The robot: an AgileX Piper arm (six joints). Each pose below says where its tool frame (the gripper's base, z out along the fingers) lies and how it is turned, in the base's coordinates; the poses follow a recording.
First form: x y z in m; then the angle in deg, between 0 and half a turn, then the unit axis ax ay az.
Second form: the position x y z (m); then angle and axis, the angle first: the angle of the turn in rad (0 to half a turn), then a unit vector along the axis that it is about. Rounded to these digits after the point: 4 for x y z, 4 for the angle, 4 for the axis.
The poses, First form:
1: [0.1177, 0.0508, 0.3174, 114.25, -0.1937, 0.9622, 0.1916]
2: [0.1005, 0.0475, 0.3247, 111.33, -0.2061, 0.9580, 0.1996]
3: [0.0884, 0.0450, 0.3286, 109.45, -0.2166, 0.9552, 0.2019]
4: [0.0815, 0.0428, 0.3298, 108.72, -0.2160, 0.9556, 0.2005]
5: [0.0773, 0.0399, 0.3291, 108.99, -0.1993, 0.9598, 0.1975]
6: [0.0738, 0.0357, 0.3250, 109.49, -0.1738, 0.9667, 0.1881]
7: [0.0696, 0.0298, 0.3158, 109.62, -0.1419, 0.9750, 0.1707]
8: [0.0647, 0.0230, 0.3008, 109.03, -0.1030, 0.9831, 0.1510]
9: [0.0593, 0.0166, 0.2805, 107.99, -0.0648, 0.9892, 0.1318]
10: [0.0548, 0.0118, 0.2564, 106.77, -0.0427, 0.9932, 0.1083]
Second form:
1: [0.1177, 0.0508, 0.3174, 1.9940, -0.1937, 0.9622, 0.1916]
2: [0.1005, 0.0475, 0.3247, 1.9431, -0.2061, 0.9580, 0.1996]
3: [0.0884, 0.0450, 0.3286, 1.9103, -0.2166, 0.9552, 0.2019]
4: [0.0815, 0.0428, 0.3298, 1.8975, -0.2160, 0.9556, 0.2005]
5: [0.0773, 0.0399, 0.3291, 1.9022, -0.1993, 0.9598, 0.1975]
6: [0.0738, 0.0357, 0.3250, 1.9110, -0.1738, 0.9667, 0.1881]
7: [0.0696, 0.0298, 0.3158, 1.9132, -0.1419, 0.9750, 0.1707]
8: [0.0647, 0.0230, 0.3008, 1.9029, -0.1030, 0.9832, 0.1510]
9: [0.0593, 0.0166, 0.2805, 1.8848, -0.0648, 0.9892, 0.1318]
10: [0.0548, 0.0118, 0.2564, 1.8635, -0.0427, 0.9932, 0.1083]
